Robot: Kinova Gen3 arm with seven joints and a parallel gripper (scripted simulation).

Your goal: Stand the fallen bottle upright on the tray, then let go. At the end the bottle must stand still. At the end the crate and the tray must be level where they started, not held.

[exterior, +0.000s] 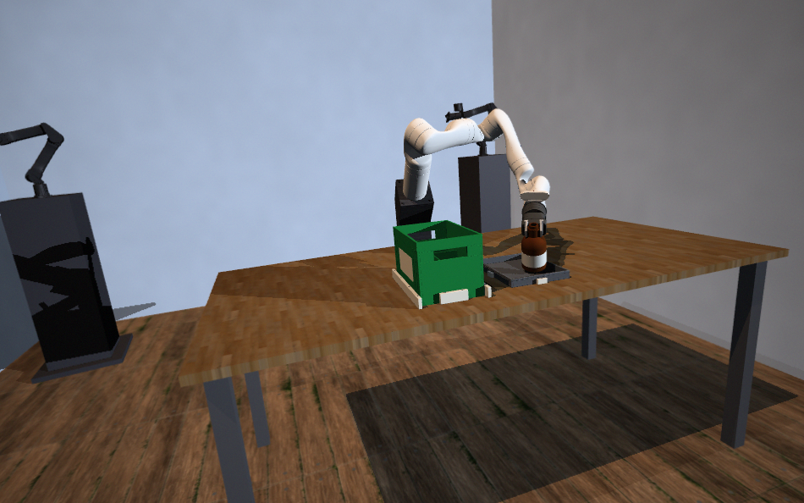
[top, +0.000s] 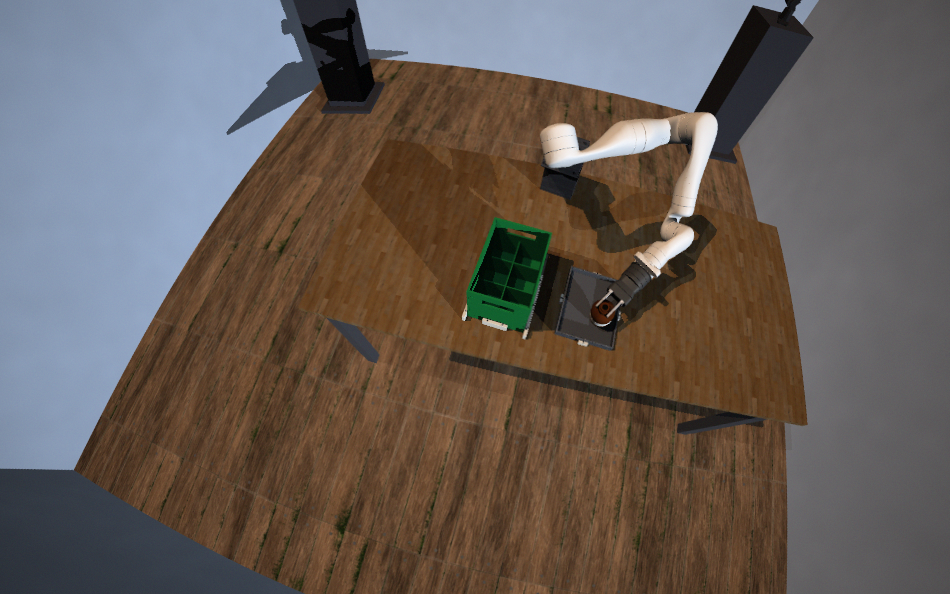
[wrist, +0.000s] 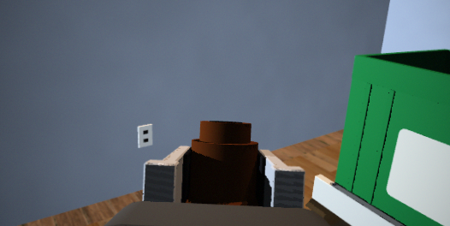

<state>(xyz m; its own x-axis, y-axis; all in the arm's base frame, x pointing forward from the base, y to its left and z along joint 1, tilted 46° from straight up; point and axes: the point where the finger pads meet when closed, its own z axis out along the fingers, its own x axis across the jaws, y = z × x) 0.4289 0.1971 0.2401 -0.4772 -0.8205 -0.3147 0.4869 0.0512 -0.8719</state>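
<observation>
Now: the brown bottle 1 cm behind my hand, 1 cm to the left of it and 5 cm below it. From my hand the other things lie so: green crate: 10 cm behind, 29 cm to the right, 6 cm below; tray: 6 cm behind, 1 cm to the right, 13 cm below.
</observation>
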